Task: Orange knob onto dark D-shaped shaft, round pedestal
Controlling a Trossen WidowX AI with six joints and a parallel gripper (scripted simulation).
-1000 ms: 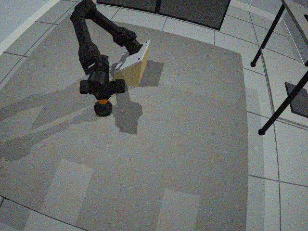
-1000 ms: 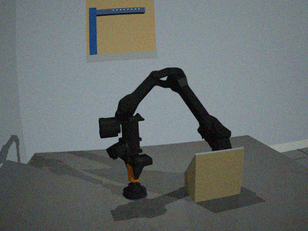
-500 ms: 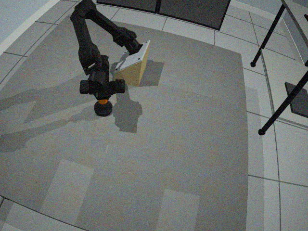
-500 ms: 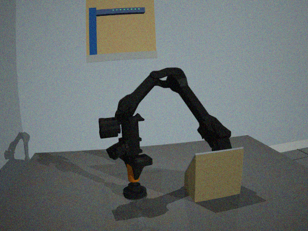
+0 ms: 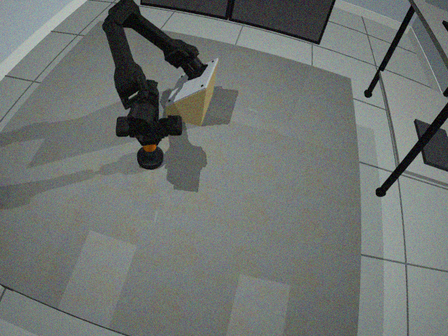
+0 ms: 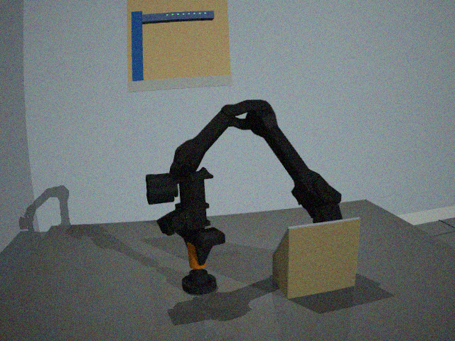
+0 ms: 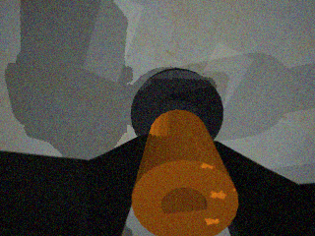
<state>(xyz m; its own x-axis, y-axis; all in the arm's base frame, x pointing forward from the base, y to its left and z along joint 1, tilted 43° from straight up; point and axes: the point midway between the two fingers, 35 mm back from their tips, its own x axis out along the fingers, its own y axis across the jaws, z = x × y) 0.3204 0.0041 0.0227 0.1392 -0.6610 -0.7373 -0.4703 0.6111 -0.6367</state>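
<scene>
Right now my gripper tip is 20 mm below the orange knob. Round my gripper tip: dark round pedestal (40 mm below).
</scene>
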